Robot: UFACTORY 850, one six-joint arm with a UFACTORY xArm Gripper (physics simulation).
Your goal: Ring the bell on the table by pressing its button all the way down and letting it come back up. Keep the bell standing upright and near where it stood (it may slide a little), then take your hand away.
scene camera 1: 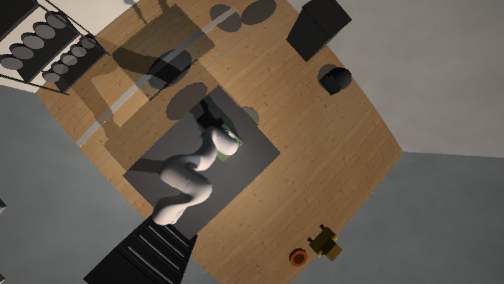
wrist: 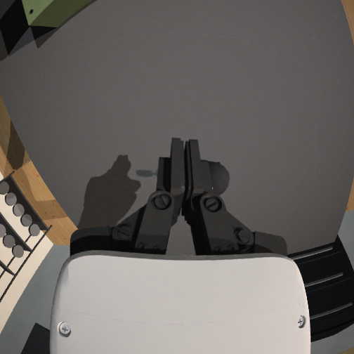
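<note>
The bell appears to be the dark, rounded shape (wrist: 220, 177) just right of the fingers in the wrist view. It is partly hidden behind the right finger, so its button and full outline do not show. A small blue-grey patch lies on the mat left of the fingers. My gripper (wrist: 181, 154) is shut and empty, pointing down over the grey mat (wrist: 200, 75) (scene camera 1: 242, 175). The wrist view does not show clearly how high the fingertips are above the bell or whether they touch it. In scene camera 1, the white arm (scene camera 1: 187, 180) hides the gripper, and the bell cannot be made out.
A green block-like part (scene camera 1: 223, 156) (wrist: 57, 11) shows by the arm's rounded white end. A black slatted unit (scene camera 1: 135, 260) (wrist: 327, 287) adjoins the mat. An orange ring-shaped pot (scene camera 1: 292, 258) and a yellow-and-black object (scene camera 1: 324, 242) are at the lower right. A black box (scene camera 1: 317, 27) is at the top.
</note>
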